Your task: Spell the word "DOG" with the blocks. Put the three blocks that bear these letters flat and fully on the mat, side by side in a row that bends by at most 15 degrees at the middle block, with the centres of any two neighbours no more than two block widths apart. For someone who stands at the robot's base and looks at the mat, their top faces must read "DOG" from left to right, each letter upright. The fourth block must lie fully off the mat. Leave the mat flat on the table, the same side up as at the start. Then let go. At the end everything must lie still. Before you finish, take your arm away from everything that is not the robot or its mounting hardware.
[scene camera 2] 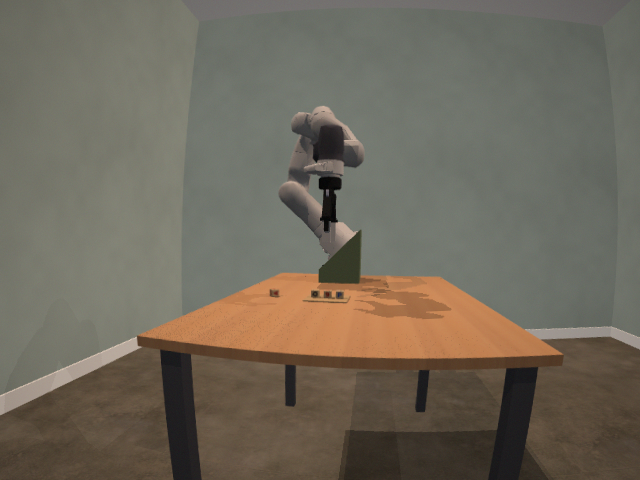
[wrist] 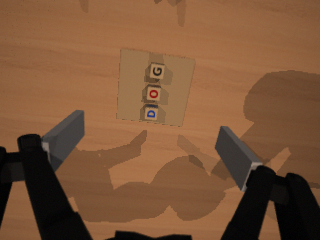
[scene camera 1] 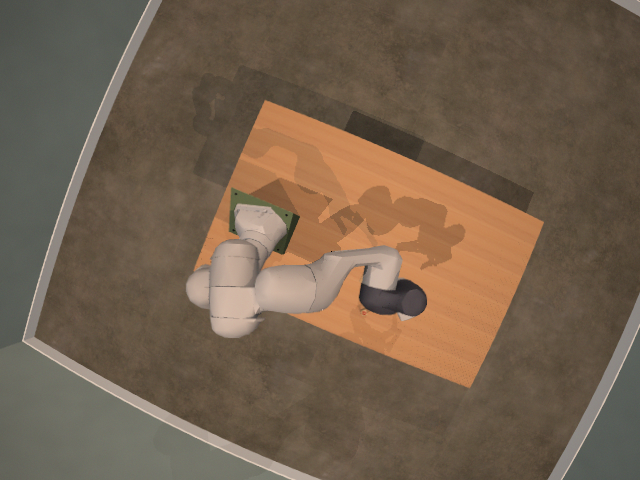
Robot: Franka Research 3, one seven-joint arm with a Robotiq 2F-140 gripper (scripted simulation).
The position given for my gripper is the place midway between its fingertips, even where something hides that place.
Observation:
In view: my gripper (scene camera 2: pixel 328 241).
My gripper shows as well in the wrist view (wrist: pixel 152 130).

